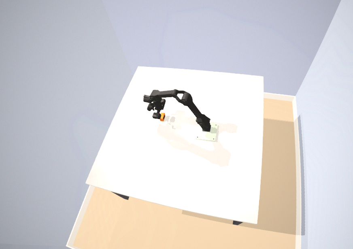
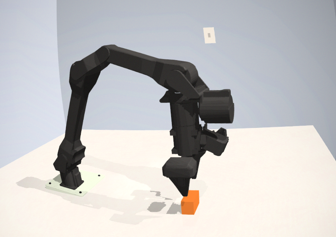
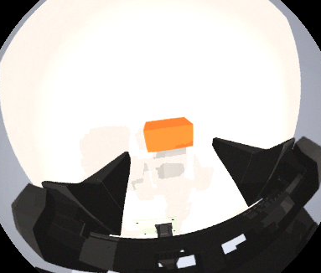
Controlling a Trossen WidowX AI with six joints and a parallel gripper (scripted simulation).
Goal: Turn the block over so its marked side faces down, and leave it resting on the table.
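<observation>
The orange block lies 1 cm behind my gripper tip and 4 cm below it.
</observation>
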